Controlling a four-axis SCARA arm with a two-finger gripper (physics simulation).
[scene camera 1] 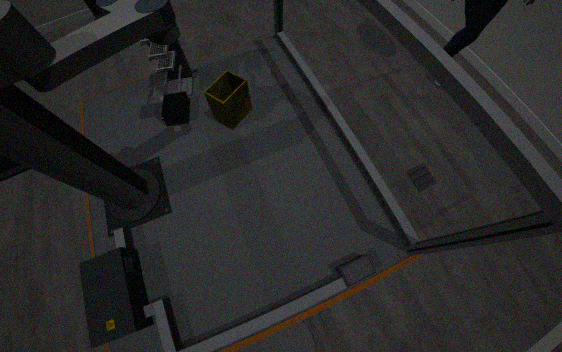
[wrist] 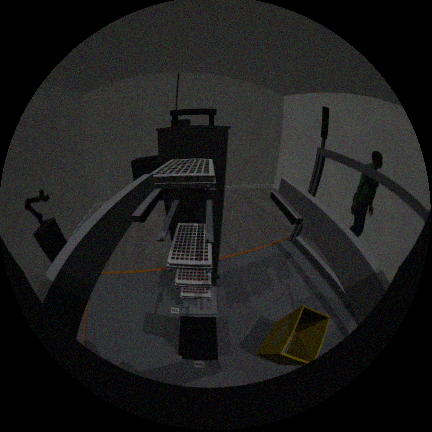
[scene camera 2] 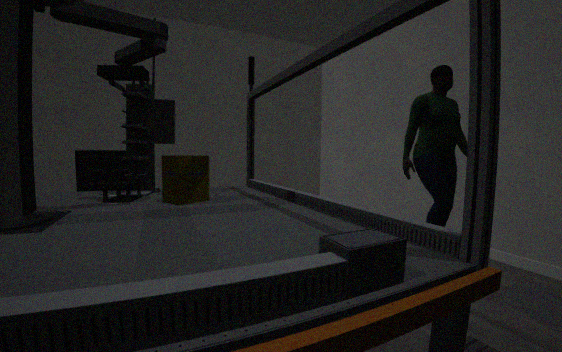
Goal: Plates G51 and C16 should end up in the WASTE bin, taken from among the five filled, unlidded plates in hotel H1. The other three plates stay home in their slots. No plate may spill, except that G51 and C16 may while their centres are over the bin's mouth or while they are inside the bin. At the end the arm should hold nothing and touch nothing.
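Where they show: gripper, fingertip midpoint: point(wrist: 217, 182) point(scene camera 2: 137, 89); arm's base, origin of the base link: point(scene camera 1: 136, 195) point(scene camera 2: 4, 226).
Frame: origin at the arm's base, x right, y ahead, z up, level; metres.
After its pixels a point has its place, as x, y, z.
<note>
The hotel point(wrist: 193, 142) {-0.598, 0.368, 0.552} point(scene camera 2: 140, 107) {-0.598, 0.369, 0.465} is a tall dark rack. In the wrist view it holds a pale gridded top plate point(wrist: 185, 167) {-0.518, 0.344, 0.520}; below a gap with bare support rails are a second plate point(wrist: 190, 244) {-0.525, 0.344, 0.363}, a third plate point(wrist: 194, 276) {-0.499, 0.341, 0.279} and a fourth plate point(wrist: 196, 290) {-0.494, 0.339, 0.206}. They look level; plate names cannot be read. The gripper point(wrist: 216, 206) {-0.435, 0.364, 0.522} point(scene camera 2: 131, 86) {-0.435, 0.364, 0.522} is partly open and empty, high up in front of the hotel. The top plate shows between its fingers, nearer the left one; no contact is visible. The yellow WASTE bin point(wrist: 295, 337) {-0.209, 0.632, 0.031} point(scene camera 1: 231, 107) {-0.155, 0.560, 0.154} point(scene camera 2: 185, 179) {-0.156, 0.559, 0.116} stands beside the hotel; its floor is mostly hidden.
A black box point(wrist: 198, 337) {-0.371, 0.305, 0.073} point(scene camera 1: 176, 108) {-0.341, 0.309, 0.073} stands in front of the hotel's foot. A low rail point(scene camera 1: 345, 130) {0.112, 1.018, 0.060} runs along one side of the cell. A grey box point(scene camera 1: 357, 269) {0.664, 0.749, 0.088} point(scene camera 2: 365, 252) {0.705, 0.721, 0.080} sits at the near edge. A person point(scene camera 2: 437, 145) point(wrist: 365, 192) is outside the barrier.
</note>
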